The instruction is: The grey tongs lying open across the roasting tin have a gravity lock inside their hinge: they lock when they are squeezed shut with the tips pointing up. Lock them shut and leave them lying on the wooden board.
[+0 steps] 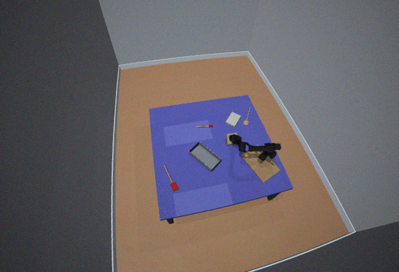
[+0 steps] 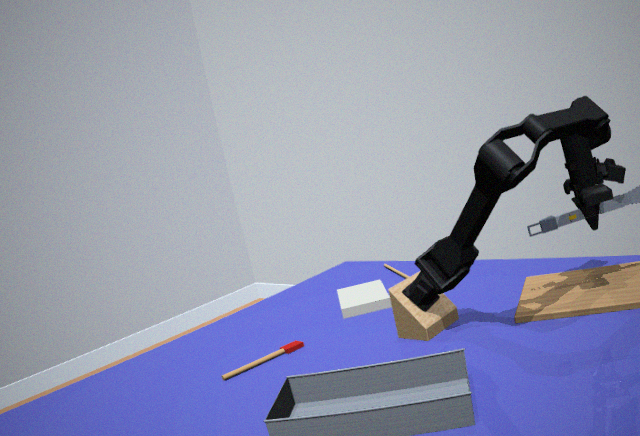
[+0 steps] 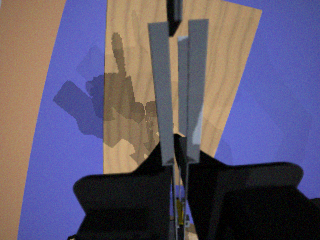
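Right now my gripper tip is 130 mm above the wooden board. The rest, counted from my gripper tip: grey roasting tin (530 mm ahead, 220 mm to the right, 110 mm below); then red spatula (920 mm ahead, 130 mm below, 70 mm to the right); then block (600 mm to the right, 120 mm below, 60 mm ahead).
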